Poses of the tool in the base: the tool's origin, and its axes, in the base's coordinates. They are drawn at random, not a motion.
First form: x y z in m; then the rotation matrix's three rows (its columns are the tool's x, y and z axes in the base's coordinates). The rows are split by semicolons.
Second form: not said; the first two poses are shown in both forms.
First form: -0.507 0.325 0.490; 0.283 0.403 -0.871; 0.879 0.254 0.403; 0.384 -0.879 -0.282
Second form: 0.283 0.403 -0.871 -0.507; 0.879 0.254 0.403 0.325; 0.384 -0.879 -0.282 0.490; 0 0 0 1
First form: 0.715 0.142 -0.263; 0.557 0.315 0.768; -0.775 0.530 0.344; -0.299 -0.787 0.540
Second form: 0.557 0.315 0.768 0.715; -0.775 0.530 0.344 0.142; -0.299 -0.787 0.540 -0.263; 0 0 0 1
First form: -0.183 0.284 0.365; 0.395 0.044 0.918; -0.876 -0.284 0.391; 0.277 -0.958 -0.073
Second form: 0.395 0.044 0.918 -0.183; -0.876 -0.284 0.391 0.284; 0.277 -0.958 -0.073 0.365; 0 0 0 1
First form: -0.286 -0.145 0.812; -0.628 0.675 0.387; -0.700 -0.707 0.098; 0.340 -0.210 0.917
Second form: -0.628 0.675 0.387 -0.286; -0.700 -0.707 0.098 -0.145; 0.340 -0.210 0.917 0.812; 0 0 0 1
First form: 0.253 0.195 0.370; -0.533 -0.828 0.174; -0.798 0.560 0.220; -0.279 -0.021 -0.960
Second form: -0.533 -0.828 0.174 0.253; -0.798 0.560 0.220 0.195; -0.279 -0.021 -0.960 0.370; 0 0 0 1
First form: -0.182 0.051 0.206; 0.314 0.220 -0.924; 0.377 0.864 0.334; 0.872 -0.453 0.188
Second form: 0.314 0.220 -0.924 -0.182; 0.377 0.864 0.334 0.051; 0.872 -0.453 0.188 0.206; 0 0 0 1
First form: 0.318 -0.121 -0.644; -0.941 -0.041 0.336; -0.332 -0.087 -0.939; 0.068 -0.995 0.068
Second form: -0.941 -0.041 0.336 0.318; -0.332 -0.087 -0.939 -0.121; 0.068 -0.995 0.068 -0.644; 0 0 0 1
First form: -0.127 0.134 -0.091; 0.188 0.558 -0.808; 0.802 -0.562 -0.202; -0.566 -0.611 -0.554
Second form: 0.188 0.558 -0.808 -0.127; 0.802 -0.562 -0.202 0.134; -0.566 -0.611 -0.554 -0.091; 0 0 0 1
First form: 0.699 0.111 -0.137; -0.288 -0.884 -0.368; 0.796 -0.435 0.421; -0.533 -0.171 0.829
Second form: -0.288 -0.884 -0.368 0.699; 0.796 -0.435 0.421 0.111; -0.533 -0.171 0.829 -0.137; 0 0 0 1
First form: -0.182 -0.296 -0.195; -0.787 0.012 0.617; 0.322 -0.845 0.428; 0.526 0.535 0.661
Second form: -0.787 0.012 0.617 -0.182; 0.322 -0.845 0.428 -0.296; 0.526 0.535 0.661 -0.195; 0 0 0 1
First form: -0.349 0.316 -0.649; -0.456 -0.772 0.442; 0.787 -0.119 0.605; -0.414 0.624 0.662
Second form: -0.456 -0.772 0.442 -0.349; 0.787 -0.119 0.605 0.316; -0.414 0.624 0.662 -0.649; 0 0 0 1
